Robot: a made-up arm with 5 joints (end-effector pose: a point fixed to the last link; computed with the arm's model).
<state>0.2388 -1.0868 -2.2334 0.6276 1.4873</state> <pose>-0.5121 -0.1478 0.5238 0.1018 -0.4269 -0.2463 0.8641</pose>
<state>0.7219 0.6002 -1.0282 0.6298 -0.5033</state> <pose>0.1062 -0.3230 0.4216 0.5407 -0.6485 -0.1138 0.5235</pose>
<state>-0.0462 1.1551 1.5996 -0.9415 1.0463</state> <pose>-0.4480 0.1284 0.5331 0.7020 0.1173 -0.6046 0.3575</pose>
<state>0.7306 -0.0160 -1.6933 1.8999 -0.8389</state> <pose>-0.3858 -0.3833 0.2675 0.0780 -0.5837 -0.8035 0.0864</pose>
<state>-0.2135 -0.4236 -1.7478 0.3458 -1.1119</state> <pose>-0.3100 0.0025 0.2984 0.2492 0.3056 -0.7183 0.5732</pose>
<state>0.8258 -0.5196 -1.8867 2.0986 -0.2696</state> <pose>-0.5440 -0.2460 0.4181 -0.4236 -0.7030 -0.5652 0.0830</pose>
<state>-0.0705 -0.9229 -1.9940 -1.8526 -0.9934</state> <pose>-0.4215 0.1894 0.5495 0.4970 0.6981 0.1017 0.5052</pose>
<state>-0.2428 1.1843 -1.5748 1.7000 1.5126</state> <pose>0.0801 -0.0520 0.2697 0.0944 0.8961 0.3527 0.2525</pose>
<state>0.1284 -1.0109 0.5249 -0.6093 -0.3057</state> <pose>0.1154 -0.0132 0.4955 0.4720 -0.4899 0.2505 0.6888</pose>
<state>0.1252 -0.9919 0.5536 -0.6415 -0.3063</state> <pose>0.1157 -0.0057 0.5076 0.4616 -0.4960 0.2756 0.6819</pose>
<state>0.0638 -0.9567 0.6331 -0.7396 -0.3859</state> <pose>0.1121 0.0200 0.5458 0.4321 -0.5073 0.3017 0.6818</pose>
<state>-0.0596 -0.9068 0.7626 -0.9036 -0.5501</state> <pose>0.0999 0.0529 0.6118 0.3712 -0.5367 0.3112 0.6908</pose>
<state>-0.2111 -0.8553 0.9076 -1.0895 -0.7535</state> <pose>0.0807 0.0726 0.6866 0.2880 -0.5844 0.2804 0.7049</pose>
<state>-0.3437 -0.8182 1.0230 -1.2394 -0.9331</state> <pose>0.0638 0.0751 0.7452 0.2157 -0.6261 0.2172 0.7171</pose>
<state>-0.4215 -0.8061 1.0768 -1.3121 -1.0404</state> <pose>0.0559 0.0713 0.7740 0.1835 -0.6420 0.1641 0.7261</pose>
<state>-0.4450 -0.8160 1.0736 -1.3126 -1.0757</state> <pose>0.0564 0.0697 0.7773 0.1898 -0.6359 0.1422 0.7344</pose>
